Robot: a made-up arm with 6 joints.
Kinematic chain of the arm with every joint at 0, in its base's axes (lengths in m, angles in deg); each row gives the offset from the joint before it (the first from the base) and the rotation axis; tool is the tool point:
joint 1: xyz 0 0 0.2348 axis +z
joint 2: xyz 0 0.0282 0 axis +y
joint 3: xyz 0 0 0.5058 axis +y
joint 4: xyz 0 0 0.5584 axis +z
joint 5: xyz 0 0 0 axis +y
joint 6: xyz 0 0 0.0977 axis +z
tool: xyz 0 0 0
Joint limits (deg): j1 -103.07..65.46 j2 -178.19..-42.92 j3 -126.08..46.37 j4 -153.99..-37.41 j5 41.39..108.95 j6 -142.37..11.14
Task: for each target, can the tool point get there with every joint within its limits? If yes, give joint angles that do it. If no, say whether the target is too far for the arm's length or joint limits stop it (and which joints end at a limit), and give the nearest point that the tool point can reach.
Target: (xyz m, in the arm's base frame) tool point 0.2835 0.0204 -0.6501
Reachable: yes | joints 14.65 -159.59 -67.58 -96.11 55.63 -74.94
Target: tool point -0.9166 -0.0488 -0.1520
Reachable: yes | joints -0.16 -82.48 -55.91 -83.18 55.09 -117.03
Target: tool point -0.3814 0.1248 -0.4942
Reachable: yes | joints -26.05 -108.79 -74.45 -120.49 83.31 -117.04
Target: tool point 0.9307 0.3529 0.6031
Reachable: no: joint limits stop it (at a limit: joint 2, joint 3, joint 4, joint 5) | nearest point 0.4426 0.1678 0.1329 | short by 0.703 m
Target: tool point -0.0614 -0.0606 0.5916
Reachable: no: joint limits stop it (at a limit: joint 2, joint 3, joint 4, joint 5) | nearest point -0.1716 -0.1694 1.1265 | short by 0.557 m
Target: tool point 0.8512 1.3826 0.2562
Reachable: no: too far | nearest point 0.2577 1.1105 0.2506 | short by 0.653 m
